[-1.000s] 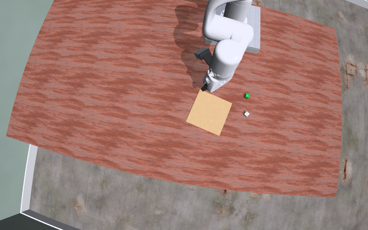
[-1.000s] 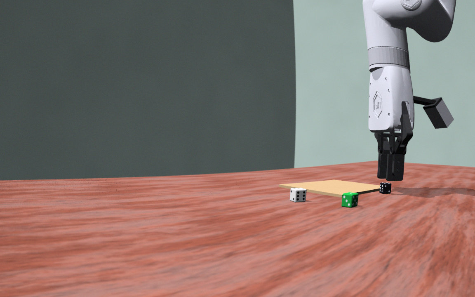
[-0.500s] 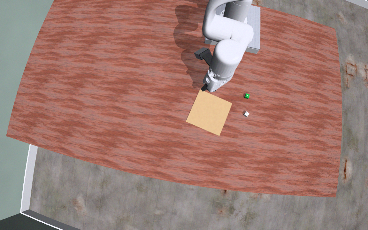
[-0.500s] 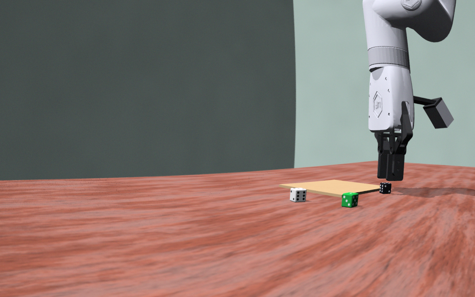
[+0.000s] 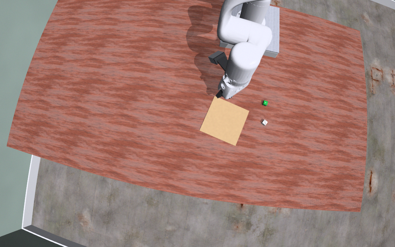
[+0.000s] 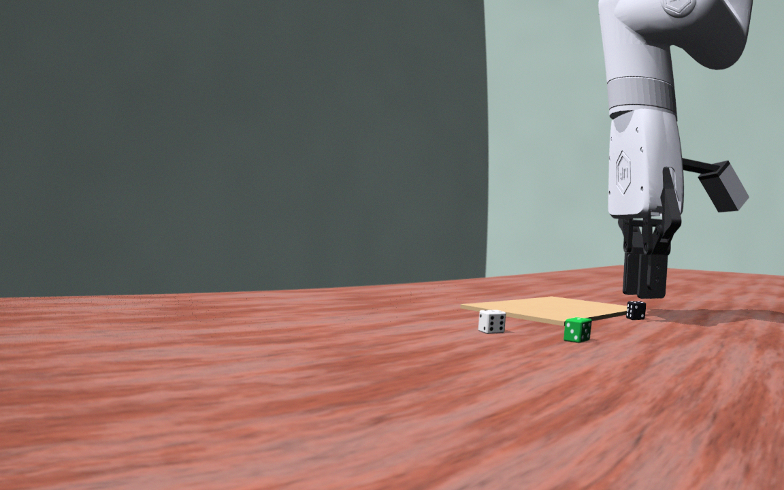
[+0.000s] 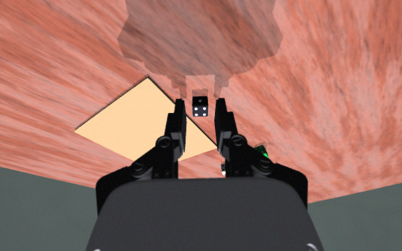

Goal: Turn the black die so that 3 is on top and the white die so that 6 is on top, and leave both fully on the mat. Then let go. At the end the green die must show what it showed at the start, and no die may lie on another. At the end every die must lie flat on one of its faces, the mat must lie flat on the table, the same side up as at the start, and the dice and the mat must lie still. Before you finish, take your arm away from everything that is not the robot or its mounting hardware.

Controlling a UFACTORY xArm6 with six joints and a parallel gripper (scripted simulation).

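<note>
Now: the black die 10 mm ahead of my hand and 30 mm below it. Also, from my hand: green die: 30 mm ahead, 140 mm to the left, 30 mm below; white die: 100 mm ahead, 130 mm to the left, 30 mm below; tan mat: 100 mm ahead, 20 mm to the right, 40 mm below.
</note>
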